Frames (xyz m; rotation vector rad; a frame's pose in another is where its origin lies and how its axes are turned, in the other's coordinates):
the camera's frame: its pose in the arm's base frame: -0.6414 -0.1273 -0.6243 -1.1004 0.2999 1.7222
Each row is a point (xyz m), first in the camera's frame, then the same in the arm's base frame.
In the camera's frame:
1: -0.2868 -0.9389 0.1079
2: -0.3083 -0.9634 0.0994
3: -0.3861 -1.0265 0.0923
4: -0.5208 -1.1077 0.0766
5: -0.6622 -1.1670 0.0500
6: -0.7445 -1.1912 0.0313
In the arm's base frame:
1: 0.1139 0.1815 -0.0678
2: 0.1403 0.1736 -0.0486
3: 0.2020 0.1487 0.0267
4: 0.2867 0.0912 0.1471
5: 0.3589 0.0126 0.2604
6: 0.3939 -0.0397 0.3215

